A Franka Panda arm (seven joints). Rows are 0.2 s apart.
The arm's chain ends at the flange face. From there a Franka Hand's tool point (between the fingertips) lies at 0.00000 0.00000 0.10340 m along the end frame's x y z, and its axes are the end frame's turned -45 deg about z.
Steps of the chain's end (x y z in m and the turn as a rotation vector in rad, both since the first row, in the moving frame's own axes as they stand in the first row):
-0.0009, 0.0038, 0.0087, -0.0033, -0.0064, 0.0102
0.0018, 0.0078, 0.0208, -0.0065, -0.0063, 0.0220
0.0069, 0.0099, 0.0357, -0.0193, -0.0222, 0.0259
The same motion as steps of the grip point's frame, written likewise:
-0.0040, 0.0018, 0.0087, 0.0022, -0.0069, 0.0102
-0.0052, 0.0068, 0.0208, -0.0001, -0.0091, 0.0220
-0.0052, 0.0116, 0.0357, 0.0021, -0.0293, 0.0259

